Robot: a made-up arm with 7 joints. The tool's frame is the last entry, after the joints.
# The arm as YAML. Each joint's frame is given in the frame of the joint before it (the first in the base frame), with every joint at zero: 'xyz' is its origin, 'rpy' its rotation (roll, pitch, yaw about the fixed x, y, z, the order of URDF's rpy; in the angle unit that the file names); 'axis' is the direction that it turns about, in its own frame. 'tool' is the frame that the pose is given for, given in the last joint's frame.
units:
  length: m
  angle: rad
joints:
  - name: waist
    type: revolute
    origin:
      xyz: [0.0, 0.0, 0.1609]
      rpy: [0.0, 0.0, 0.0]
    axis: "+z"
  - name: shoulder
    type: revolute
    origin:
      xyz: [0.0, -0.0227, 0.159]
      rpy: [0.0, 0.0, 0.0]
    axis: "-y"
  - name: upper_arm
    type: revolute
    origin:
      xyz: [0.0, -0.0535, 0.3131]
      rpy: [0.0, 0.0, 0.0]
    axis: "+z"
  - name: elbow
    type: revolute
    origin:
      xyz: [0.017, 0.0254, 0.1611]
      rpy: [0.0, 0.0, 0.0]
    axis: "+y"
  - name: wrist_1
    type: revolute
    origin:
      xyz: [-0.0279, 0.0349, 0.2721]
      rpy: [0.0, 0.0, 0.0]
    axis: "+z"
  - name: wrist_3
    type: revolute
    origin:
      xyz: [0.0, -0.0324, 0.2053]
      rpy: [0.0, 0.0, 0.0]
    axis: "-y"
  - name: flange
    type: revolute
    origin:
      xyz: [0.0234, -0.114, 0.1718]
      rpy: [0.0, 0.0, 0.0]
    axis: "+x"
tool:
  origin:
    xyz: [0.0, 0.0, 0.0]
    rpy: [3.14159, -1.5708, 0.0]
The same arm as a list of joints. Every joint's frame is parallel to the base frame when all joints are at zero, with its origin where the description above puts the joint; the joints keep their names.
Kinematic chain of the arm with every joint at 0, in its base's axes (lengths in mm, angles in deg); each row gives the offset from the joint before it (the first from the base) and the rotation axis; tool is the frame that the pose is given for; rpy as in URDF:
waist: xyz 0.0 0.0 160.9 axis +z
shoulder: xyz 0.0 -22.7 159.0 axis -y
upper_arm: xyz 0.0 -53.5 313.1 axis +z
elbow: xyz 17.0 25.4 161.1 axis +y
wrist_1: xyz -27.9 34.9 272.1 axis +z
wrist_3: xyz 0.0 -32.4 205.3 axis -y
flange: xyz 23.4 -114.0 171.8 axis +x
tool: xyz 0.0 0.0 0.0 rpy 180.00 -90.00 0.00

